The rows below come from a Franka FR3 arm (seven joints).
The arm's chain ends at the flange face. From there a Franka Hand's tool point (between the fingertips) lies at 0.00 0.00 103.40 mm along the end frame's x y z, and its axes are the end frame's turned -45 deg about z.
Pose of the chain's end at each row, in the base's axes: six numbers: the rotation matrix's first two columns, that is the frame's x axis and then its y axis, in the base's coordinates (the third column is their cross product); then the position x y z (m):
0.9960 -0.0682 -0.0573 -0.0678 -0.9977 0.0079 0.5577 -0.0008 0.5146
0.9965 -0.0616 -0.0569 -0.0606 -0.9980 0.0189 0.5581 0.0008 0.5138
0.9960 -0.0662 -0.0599 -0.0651 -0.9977 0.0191 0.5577 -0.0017 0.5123
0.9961 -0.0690 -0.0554 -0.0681 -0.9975 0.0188 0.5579 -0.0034 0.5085
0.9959 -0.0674 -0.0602 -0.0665 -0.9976 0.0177 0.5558 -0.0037 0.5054
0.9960 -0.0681 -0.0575 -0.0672 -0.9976 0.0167 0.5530 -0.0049 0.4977
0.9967 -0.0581 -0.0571 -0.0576 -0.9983 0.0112 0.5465 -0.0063 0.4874
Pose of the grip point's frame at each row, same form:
0.7522 0.6573 -0.0461 0.6563 -0.7537 -0.0349 0.5517 -0.0012 0.4114
0.7475 0.6621 -0.0536 0.6618 -0.7493 -0.0269 0.5521 -0.0008 0.4106
0.7503 0.6587 -0.0559 0.6582 -0.7523 -0.0288 0.5514 -0.0033 0.4091
0.7525 0.6565 -0.0525 0.6562 -0.7541 -0.0259 0.5521 -0.0049 0.4053
0.7512 0.6578 -0.0551 0.6572 -0.7531 -0.0301 0.5495 -0.0051 0.4022
0.7518 0.6573 -0.0525 0.6568 -0.7536 -0.0288 0.5470 -0.0062 0.3945
0.7455 0.6648 -0.0483 0.6640 -0.7470 -0.0325 0.5405 -0.0071 0.3842

